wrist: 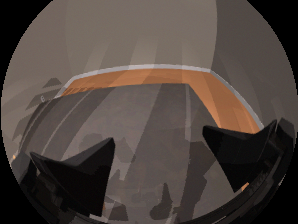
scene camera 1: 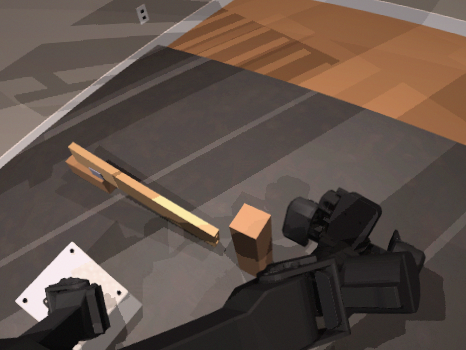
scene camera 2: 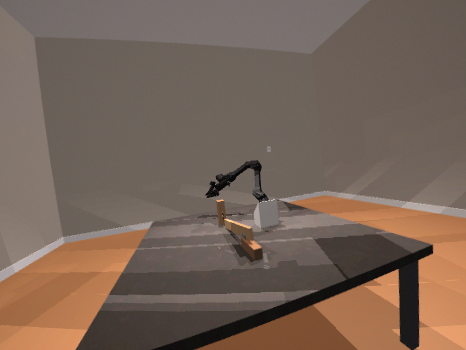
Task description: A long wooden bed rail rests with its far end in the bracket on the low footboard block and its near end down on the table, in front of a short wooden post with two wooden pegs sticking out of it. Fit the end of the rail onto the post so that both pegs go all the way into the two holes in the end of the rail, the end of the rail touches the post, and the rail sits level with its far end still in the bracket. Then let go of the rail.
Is my gripper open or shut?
Open.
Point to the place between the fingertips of my gripper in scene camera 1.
366, 219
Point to a wooden rail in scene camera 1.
196, 226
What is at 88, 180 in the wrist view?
My gripper.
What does my gripper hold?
Nothing.
